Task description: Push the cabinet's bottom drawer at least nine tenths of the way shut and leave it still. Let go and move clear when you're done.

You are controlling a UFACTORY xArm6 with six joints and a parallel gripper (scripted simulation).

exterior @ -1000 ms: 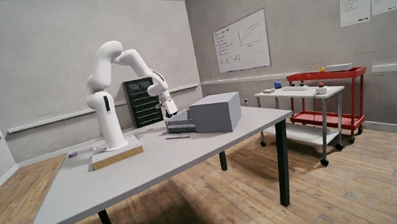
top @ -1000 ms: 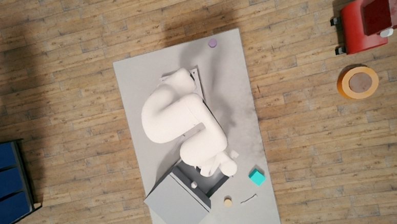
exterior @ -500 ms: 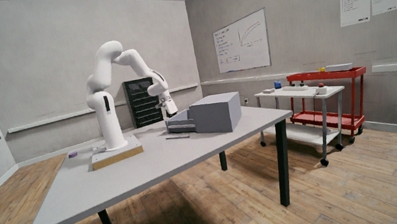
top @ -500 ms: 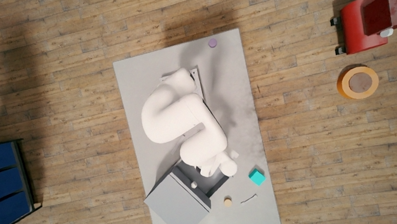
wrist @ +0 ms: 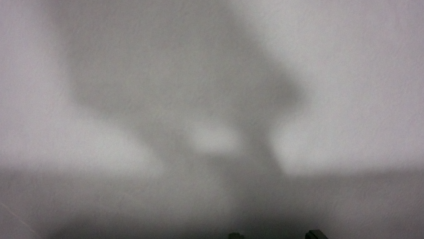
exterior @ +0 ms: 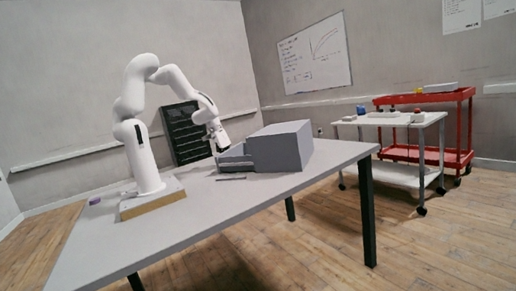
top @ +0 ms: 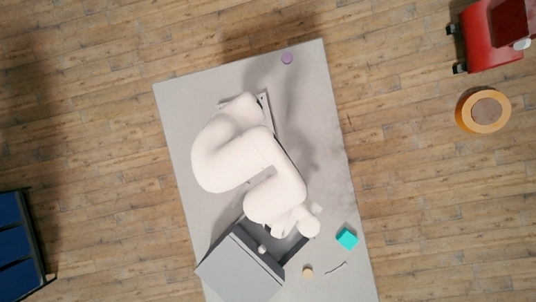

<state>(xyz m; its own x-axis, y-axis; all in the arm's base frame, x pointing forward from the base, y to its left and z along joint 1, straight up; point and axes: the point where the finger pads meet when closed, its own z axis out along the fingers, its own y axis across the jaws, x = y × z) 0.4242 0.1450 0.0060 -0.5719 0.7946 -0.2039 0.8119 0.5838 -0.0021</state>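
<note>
Now: hand 80 mm short of the drawer, 110 mm to the left of it and 20 mm above it. The rest, counted from my hand: teal cube (200 mm ahead, 220 mm to the left, 30 mm below); then thin grey strip (100 mm behind, 250 mm to the right, 40 mm below); then grey cabinet (140 mm ahead, 200 mm to the right, 20 mm above).
</note>
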